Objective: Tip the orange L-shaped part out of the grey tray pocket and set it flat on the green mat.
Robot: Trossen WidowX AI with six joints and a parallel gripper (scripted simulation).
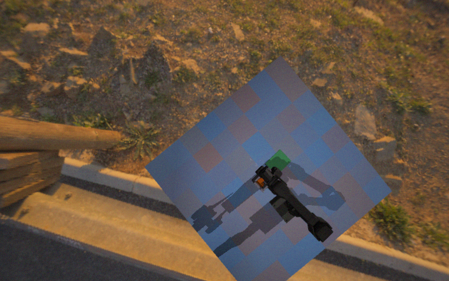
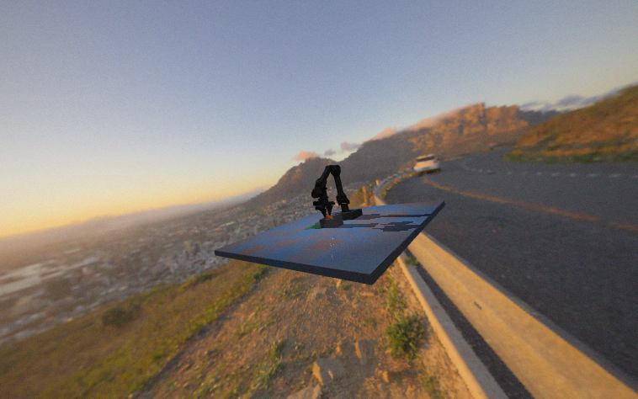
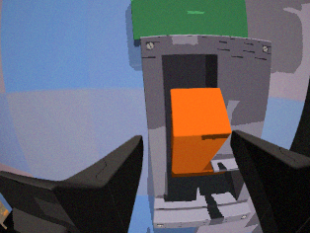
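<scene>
My gripper tip is 2 cm past the orange L-shaped part, 3 cm to the right of it and 4 cm above it. The rest, counted from my gripper tip: green mat (1 cm behind, 14 cm to the right, 9 cm below).
</scene>
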